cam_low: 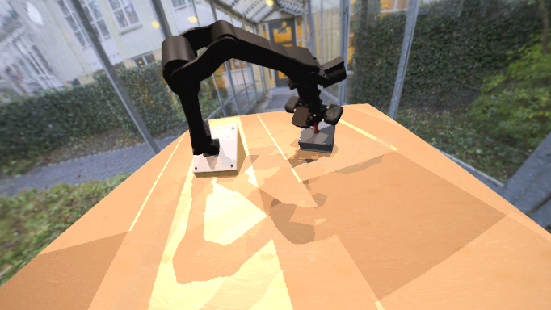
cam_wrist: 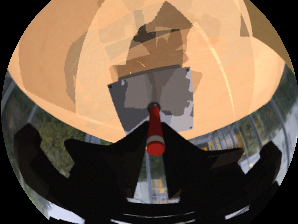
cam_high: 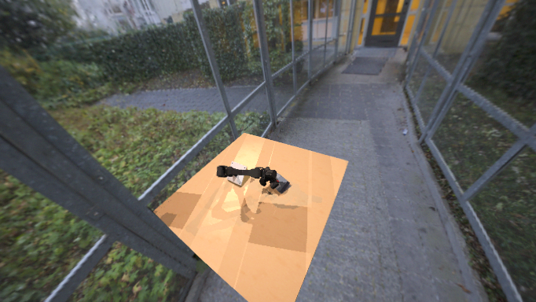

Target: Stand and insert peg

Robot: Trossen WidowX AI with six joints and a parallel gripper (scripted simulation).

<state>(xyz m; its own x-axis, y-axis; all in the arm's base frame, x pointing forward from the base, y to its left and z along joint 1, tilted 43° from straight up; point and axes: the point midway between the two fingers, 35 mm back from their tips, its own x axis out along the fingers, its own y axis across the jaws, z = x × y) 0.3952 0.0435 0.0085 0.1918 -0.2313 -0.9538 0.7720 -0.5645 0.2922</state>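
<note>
Now: gripper tip 60 mm above the sloped panel, 30 mm to the right of it and 10 mm short of it. Round my gripper tip: red peg: 10 mm to the right, 10 mm above.
</note>
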